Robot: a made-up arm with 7 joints. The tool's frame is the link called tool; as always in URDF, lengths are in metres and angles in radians.
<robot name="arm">
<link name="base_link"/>
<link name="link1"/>
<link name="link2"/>
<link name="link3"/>
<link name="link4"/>
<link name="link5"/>
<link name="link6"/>
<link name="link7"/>
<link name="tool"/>
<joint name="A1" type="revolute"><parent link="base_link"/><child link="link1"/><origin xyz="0 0 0.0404"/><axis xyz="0 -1 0"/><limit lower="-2.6" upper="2.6"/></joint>
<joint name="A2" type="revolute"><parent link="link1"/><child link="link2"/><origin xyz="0.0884 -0.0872 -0.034"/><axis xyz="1 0 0"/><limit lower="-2.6" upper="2.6"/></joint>
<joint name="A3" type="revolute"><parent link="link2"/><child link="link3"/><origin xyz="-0.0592 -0.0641 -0.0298"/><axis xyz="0 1 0"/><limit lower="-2.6" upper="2.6"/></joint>
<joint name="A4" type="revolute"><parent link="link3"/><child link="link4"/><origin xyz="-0.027 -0.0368 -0.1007"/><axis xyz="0 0 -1"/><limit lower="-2.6" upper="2.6"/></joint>
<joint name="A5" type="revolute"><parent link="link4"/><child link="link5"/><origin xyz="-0.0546 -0.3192 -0.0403"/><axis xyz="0 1 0"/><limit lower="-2.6" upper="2.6"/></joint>
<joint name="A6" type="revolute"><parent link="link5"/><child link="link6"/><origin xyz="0.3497 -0.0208 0.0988"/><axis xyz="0 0 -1"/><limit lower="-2.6" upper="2.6"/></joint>
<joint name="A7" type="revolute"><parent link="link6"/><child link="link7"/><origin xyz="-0.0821 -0.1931 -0.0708"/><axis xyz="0 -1 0"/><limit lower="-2.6" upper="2.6"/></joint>
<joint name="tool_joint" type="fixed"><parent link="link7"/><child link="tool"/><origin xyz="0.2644 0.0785 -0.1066"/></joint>
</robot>
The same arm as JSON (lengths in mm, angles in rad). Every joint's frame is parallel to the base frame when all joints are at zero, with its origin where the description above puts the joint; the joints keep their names.
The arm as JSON. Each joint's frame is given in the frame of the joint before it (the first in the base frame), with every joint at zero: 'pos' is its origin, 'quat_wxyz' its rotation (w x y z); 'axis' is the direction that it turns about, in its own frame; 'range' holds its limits. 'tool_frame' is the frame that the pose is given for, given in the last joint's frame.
{"length_unit": "mm", "angle_unit": "rad", "joints": [{"joint": "A1", "pos": [0.0, 0.0, 40.4], "quat_wxyz": [1.0, 0.0, 0.0, 0.0], "axis": "-y", "range": [-2.6, 2.6]}, {"joint": "A2", "pos": [88.4, -87.2, -34.0], "quat_wxyz": [1.0, 0.0, 0.0, 0.0], "axis": "+x", "range": [-2.6, 2.6]}, {"joint": "A3", "pos": [-59.2, -64.1, -29.8], "quat_wxyz": [1.0, 0.0, 0.0, 0.0], "axis": "+y", "range": [-2.6, 2.6]}, {"joint": "A4", "pos": [-27.0, -36.8, -100.7], "quat_wxyz": [1.0, 0.0, 0.0, 0.0], "axis": "-z", "range": [-2.6, 2.6]}, {"joint": "A5", "pos": [-54.6, -319.2, -40.3], "quat_wxyz": [1.0, 0.0, 0.0, 0.0], "axis": "+y", "range": [-2.6, 2.6]}, {"joint": "A6", "pos": [349.7, -20.8, 98.8], "quat_wxyz": [1.0, 0.0, 0.0, 0.0], "axis": "-z", "range": [-2.6, 2.6]}, {"joint": "A7", "pos": [-82.1, -193.1, -70.8], "quat_wxyz": [1.0, 0.0, 0.0, 0.0], "axis": "-y", "range": [-2.6, 2.6]}], "tool_frame": {"pos": [264.4, 78.5, -106.6], "quat_wxyz": [1.0, 0.0, 0.0, 0.0]}}
